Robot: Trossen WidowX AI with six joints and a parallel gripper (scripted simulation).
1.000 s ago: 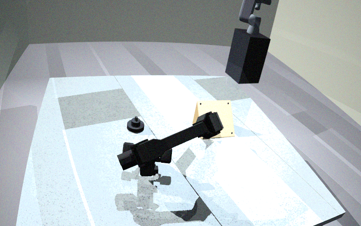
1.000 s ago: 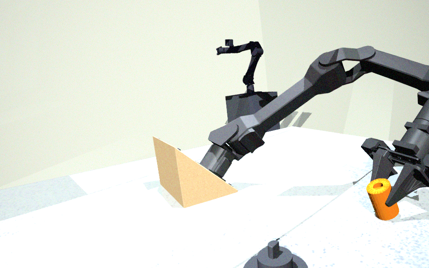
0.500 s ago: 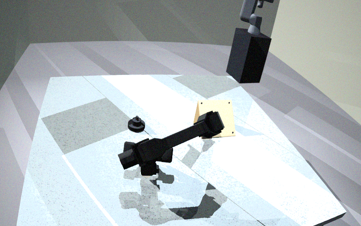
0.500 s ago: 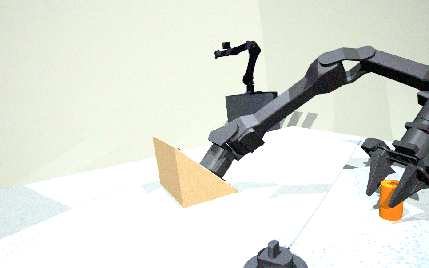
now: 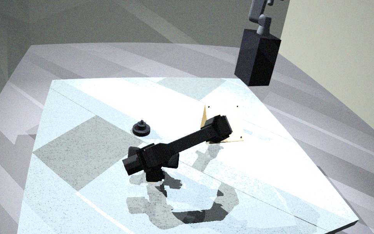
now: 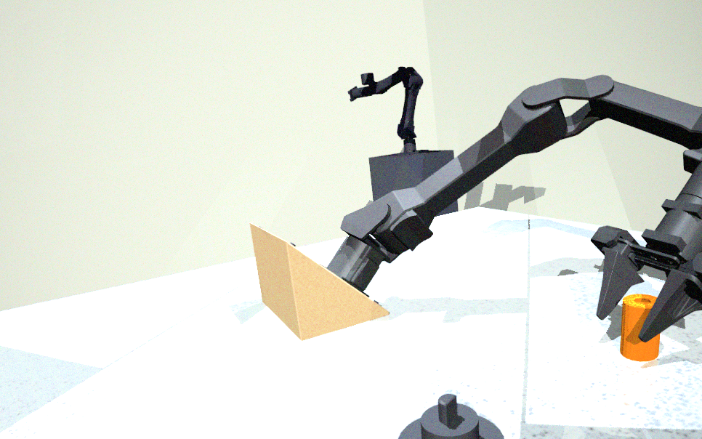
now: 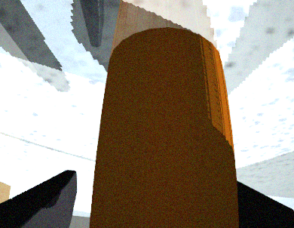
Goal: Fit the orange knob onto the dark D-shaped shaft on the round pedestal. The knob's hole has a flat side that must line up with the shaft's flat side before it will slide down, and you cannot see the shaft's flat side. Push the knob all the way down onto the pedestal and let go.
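The orange knob is 10 mm ahead of my gripper tip, 30 mm to the left of it and 10 mm below it. From my gripper tip the other things lie so: round dark pedestal: 20 mm behind, 230 mm to the right, 10 mm below.
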